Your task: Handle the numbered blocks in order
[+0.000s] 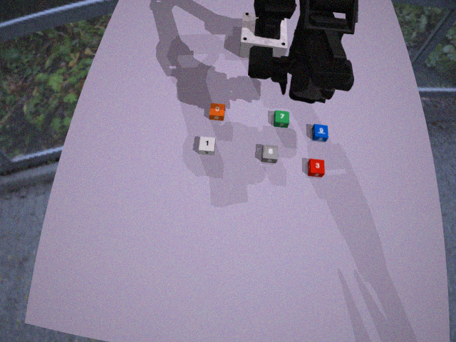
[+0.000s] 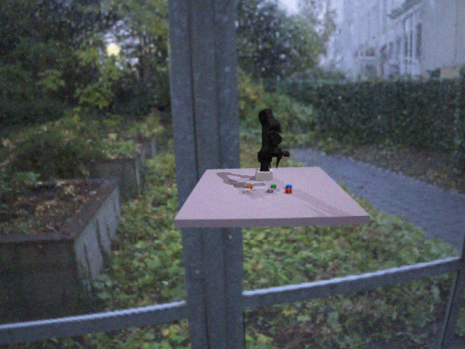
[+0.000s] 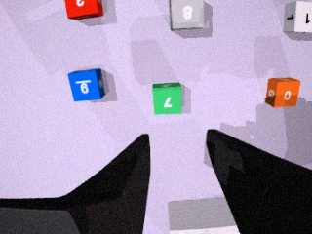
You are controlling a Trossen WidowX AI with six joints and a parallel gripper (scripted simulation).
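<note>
The grey block lies 11 cm below my gripper tip, 8 cm ahead of it and 2 cm to the right of it. The rest, counted from my gripper tip: green block 11 cm below, 1 cm behind; then blue block 11 cm below, 9 cm to the left, 1 cm ahead; then red block 11 cm below, 10 cm ahead, 8 cm to the left.
</note>
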